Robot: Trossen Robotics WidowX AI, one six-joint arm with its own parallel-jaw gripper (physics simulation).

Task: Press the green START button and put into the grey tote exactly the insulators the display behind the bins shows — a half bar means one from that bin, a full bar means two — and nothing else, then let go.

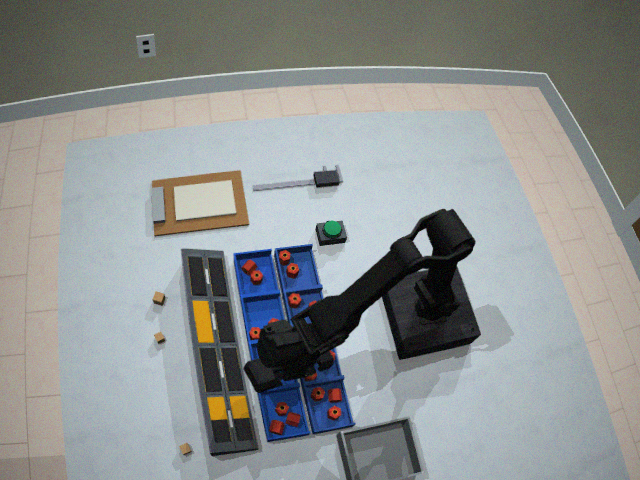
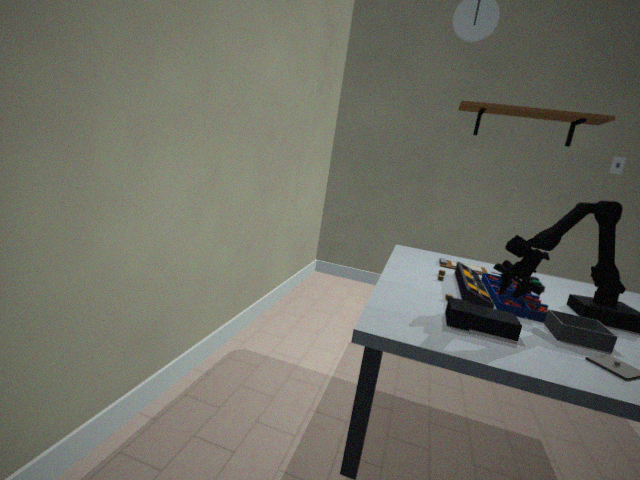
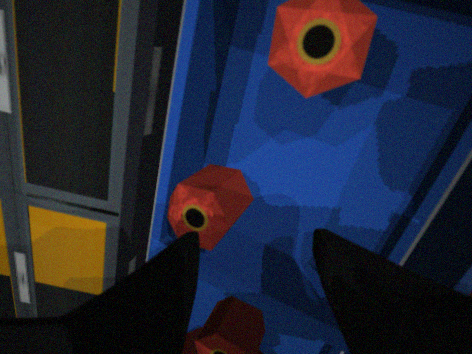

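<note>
The green START button stands on its black base behind the bins. The blue bins hold red insulators. The display shows one full bar in its second panel from the top and two half bars in its bottom panel; its other bars are dark. My gripper is open and empty, over a left-column bin. One insulator lies just beyond the left fingertip, another farther up. The arm hides part of the bins. The grey tote shows no insulator in its visible part.
A clipboard and a caliper lie beyond the bins. Small wooden cubes lie left of the display. A black box stands beside the display's near end, and a flat plate lies near the tote.
</note>
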